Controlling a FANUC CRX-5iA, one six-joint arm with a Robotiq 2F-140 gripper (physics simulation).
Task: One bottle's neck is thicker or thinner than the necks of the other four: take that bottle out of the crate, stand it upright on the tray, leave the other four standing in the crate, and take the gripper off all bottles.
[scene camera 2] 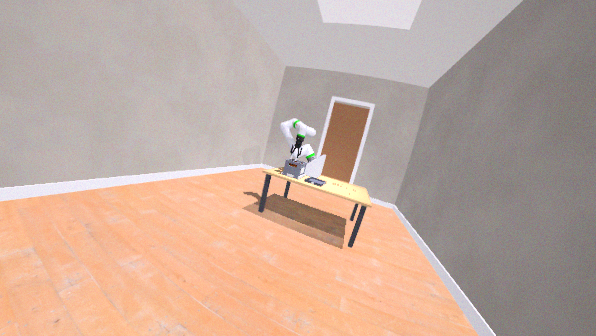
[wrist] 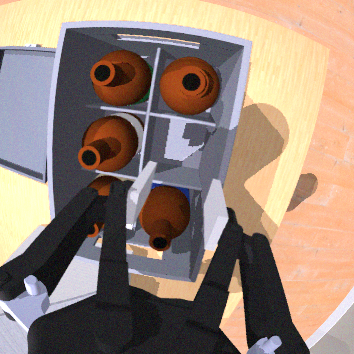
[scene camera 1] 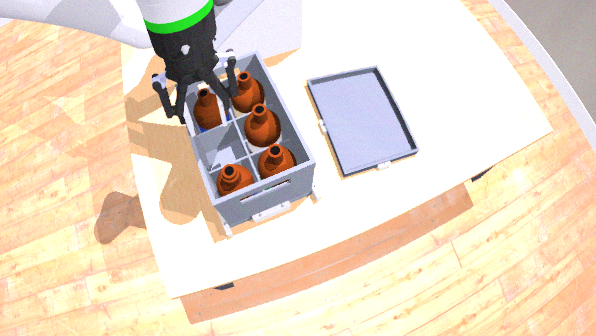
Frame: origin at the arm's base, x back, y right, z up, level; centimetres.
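Where they show: gripper, fingertip midpoint: [scene camera 2: 293,160] [wrist: 180,184] [scene camera 1: 207,124]; arm's base at its link origin: [scene camera 2: 312,161].
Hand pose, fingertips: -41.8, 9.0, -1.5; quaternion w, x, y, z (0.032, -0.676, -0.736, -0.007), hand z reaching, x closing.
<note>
Things, the pixels of their centre, and the offset from my fingertips, as dx, dy, dz. "pt": a spot on its surface instead.
- grey crate at the middle of its body: [wrist: 143,145] [scene camera 1: 241,138] [scene camera 2: 295,168] -0.1, -5.3, -8.6
- blue-labelled bottle at the middle of its body: [wrist: 164,211] [scene camera 1: 210,112] +8.1, +0.3, -8.8
- shallow tray at a spot on its surface: [wrist: 22,110] [scene camera 1: 359,117] pt +2.9, -32.3, -16.8
Five brown bottles stand in the grey crate [scene camera 1: 302,175] [scene camera 2: 299,171] [wrist: 66,145]. The blue-labelled bottle [scene camera 1: 205,112] [wrist: 166,210] is in the back left cell in scene camera 1. My gripper [scene camera 1: 205,114] [scene camera 2: 296,154] [wrist: 180,184] is partly open, with its pads on either side of this bottle and gaps between. The other bottles are the back right one [scene camera 1: 247,96] [wrist: 107,186], partly hidden by a finger in the wrist view, the middle right one [scene camera 1: 262,127] [wrist: 112,142], the front right one [scene camera 1: 276,163] [wrist: 122,77] and the front left one [scene camera 1: 235,182] [wrist: 187,95]. Neck differences are hard to tell.
The shallow tray [scene camera 1: 362,120] [scene camera 2: 316,181] [wrist: 22,110] lies beside the crate with nothing on it. The crate's middle left cell holds no bottle. Thin dividers and high walls surround the cells. A light panel [scene camera 1: 280,30] [scene camera 2: 316,166] stands behind the crate.
</note>
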